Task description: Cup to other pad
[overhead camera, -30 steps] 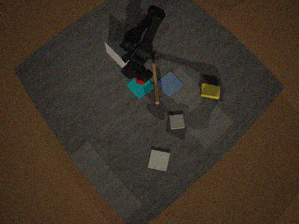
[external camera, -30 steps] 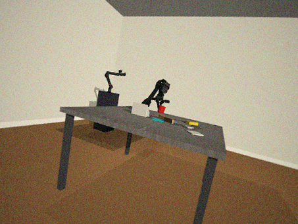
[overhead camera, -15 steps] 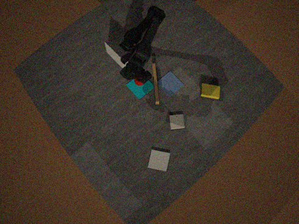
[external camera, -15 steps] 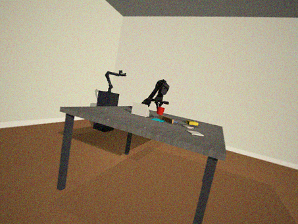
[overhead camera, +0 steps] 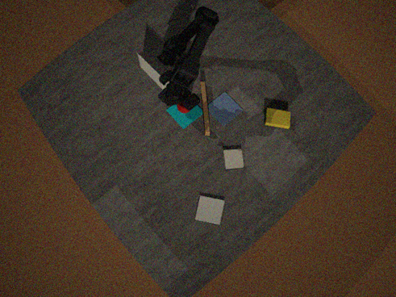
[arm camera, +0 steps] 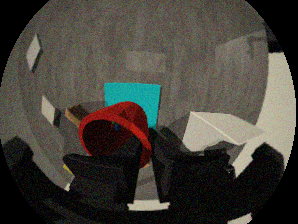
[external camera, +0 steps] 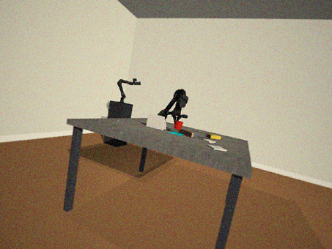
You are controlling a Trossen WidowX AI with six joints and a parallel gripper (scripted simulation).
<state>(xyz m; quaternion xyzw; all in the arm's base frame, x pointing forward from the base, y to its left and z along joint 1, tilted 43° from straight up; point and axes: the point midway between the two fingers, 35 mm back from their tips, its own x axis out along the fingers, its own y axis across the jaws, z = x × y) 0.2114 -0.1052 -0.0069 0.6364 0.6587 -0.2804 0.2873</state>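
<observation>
The teal pad lies 30 mm ahead of my gripper tip and 90 mm below it. Round my gripper tip: pale blue pad: 130 mm ahead, 140 mm to the left, 90 mm below; wooden bar: 80 mm ahead, 70 mm to the left, 70 mm below; red cup: 30 mm ahead.
</observation>
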